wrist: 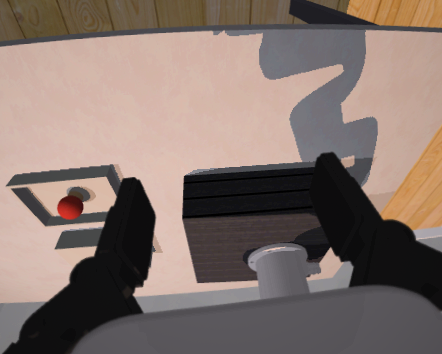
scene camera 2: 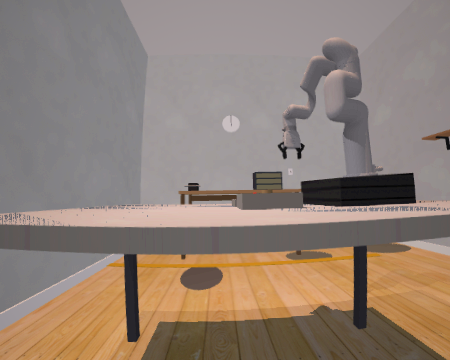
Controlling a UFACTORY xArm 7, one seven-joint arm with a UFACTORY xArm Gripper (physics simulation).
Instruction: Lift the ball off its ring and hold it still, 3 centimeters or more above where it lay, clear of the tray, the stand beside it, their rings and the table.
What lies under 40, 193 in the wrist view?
A grey tray.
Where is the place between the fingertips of the gripper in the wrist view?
At 230, 185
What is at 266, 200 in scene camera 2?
A low stand.
